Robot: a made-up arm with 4 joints.
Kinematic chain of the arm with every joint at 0, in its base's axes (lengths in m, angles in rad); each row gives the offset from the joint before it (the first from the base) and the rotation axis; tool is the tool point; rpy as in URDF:
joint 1: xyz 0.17 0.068 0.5 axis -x
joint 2: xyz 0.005 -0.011 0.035 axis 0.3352 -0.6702 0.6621
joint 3: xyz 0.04 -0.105 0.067 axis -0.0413 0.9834 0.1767
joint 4: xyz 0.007 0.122 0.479 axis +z
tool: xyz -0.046 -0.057 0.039 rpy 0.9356 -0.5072 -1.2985
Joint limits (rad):
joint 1: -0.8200..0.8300
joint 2: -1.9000..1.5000
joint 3: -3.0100..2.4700
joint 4: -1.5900..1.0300
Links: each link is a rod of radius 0.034 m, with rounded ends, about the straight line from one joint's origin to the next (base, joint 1, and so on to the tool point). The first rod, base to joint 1, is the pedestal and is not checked.
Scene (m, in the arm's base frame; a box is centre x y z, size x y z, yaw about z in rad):
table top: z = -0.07
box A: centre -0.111 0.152 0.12 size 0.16 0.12 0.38 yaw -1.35
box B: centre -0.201 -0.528 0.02 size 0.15 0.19 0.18 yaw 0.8
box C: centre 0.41 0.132 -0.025 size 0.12 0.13 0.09 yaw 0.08
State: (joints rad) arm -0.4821 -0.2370 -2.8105 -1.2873
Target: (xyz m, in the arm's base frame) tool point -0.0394 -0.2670 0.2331
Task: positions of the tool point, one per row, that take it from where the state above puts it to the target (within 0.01 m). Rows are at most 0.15 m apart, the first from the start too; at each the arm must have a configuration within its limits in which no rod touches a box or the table.
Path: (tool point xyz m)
1: 0.0112 0.3586 0.3030
2: -0.0423 0.3413 0.3292
3: -0.1045 0.3228 0.3696
4: -0.1466 0.3247 0.4207
5: -0.1656 0.3513 0.4716
6: -0.2251 0.2742 0.4903
7: -0.2672 0.1777 0.4874
8: -0.2841 0.0706 0.4622
9: -0.2705 -0.0371 0.4172
10: -0.2239 -0.1349 0.3584
11: -0.1453 -0.2138 0.2938
12: -0.0394 -0.2670 0.2331

